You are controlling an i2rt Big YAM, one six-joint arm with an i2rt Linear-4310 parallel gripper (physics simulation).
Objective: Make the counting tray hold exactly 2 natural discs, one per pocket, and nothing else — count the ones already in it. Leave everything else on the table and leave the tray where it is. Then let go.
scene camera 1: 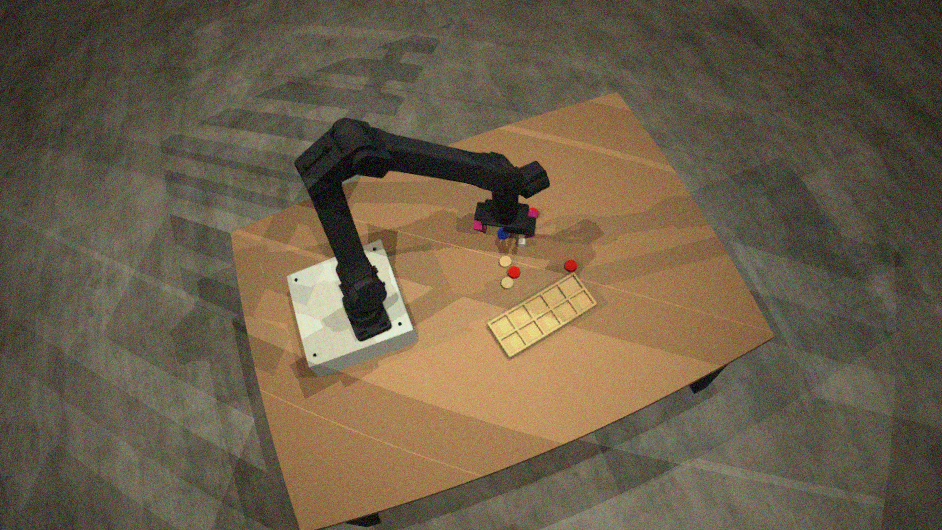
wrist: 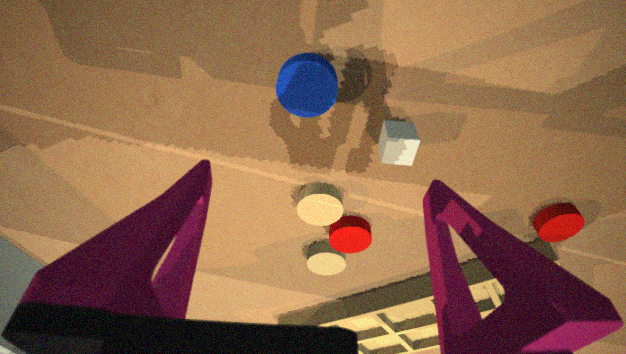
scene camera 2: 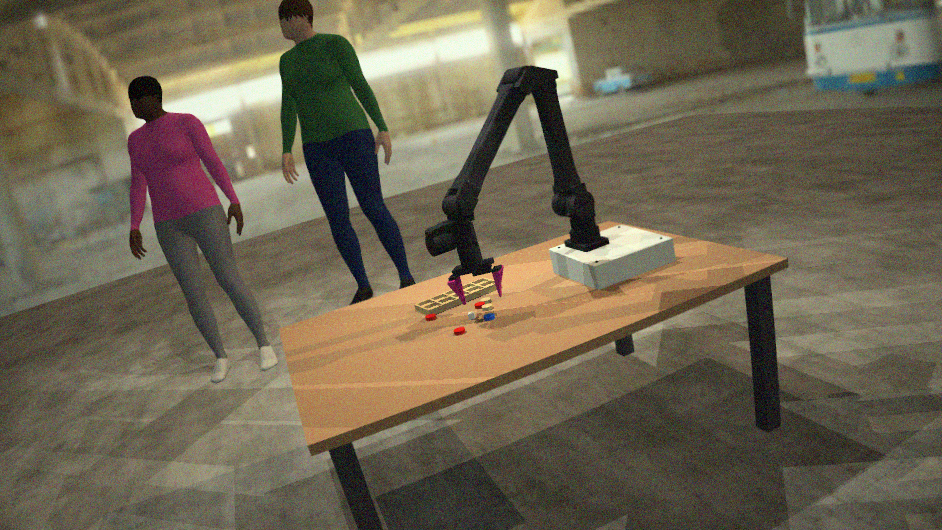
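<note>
The pale wooden counting tray has two rows of pockets; no disc shows in them in the first scene view. One natural disc lies flat on the table beside the tray. A second natural disc lies nearer the tray. A red disc lies between and close against them. My gripper is open and empty, pointing down above the table. In the wrist view both natural discs show between and below its fingers, and the right finger covers part of the tray.
A blue disc and a white cube lie beyond the natural discs. A red disc lies by the tray's far end. Another red disc lies farther out.
</note>
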